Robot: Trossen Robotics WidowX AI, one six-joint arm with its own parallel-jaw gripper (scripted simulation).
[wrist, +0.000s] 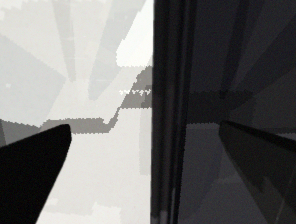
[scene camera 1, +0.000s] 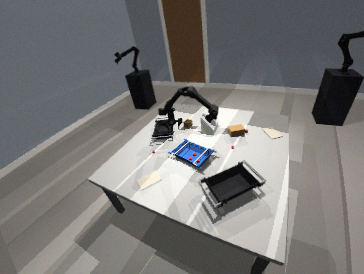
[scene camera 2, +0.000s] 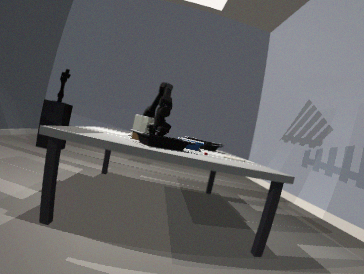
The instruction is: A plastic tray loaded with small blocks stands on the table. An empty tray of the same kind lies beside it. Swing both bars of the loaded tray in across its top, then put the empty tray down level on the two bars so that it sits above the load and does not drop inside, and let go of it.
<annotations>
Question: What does my gripper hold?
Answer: Nothing.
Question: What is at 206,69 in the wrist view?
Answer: A black tray.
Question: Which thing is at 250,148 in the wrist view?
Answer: My gripper.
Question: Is my gripper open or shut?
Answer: Open.
</annotations>
